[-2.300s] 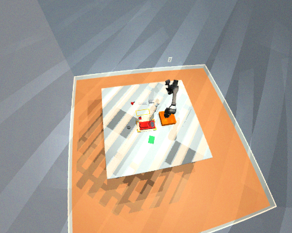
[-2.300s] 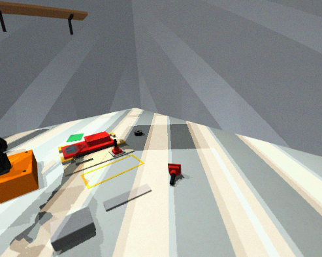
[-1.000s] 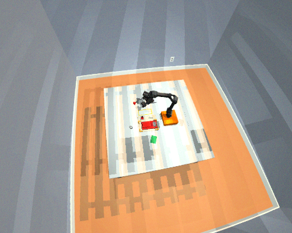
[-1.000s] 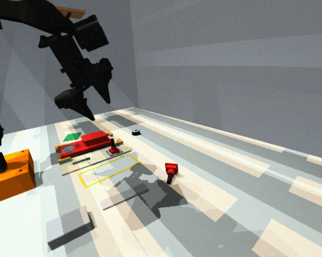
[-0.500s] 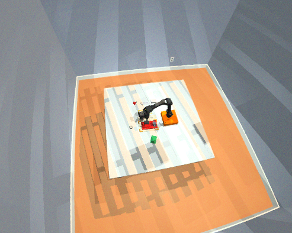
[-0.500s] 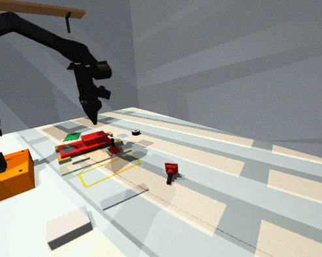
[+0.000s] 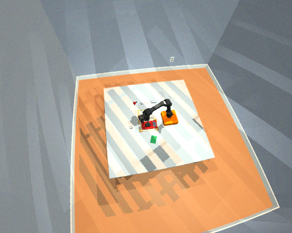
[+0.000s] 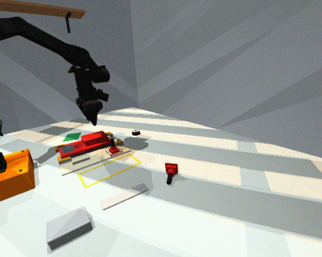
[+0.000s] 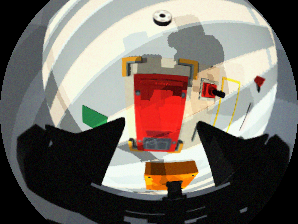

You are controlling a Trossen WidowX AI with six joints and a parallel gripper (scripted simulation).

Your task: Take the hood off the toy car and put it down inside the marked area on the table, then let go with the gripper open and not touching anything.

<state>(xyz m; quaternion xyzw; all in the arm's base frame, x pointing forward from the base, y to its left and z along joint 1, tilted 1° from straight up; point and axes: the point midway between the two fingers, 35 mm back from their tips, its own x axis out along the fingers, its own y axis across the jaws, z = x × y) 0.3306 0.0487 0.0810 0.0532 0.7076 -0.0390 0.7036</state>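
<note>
Now: gripper tip 60 mm above the hood. From my gripper tip the other things lie so: green patch (210 mm to the left, 100 mm below, 40 mm behind); then dark ring (200 mm ahead, 100 mm below, 30 mm to the right).
</note>
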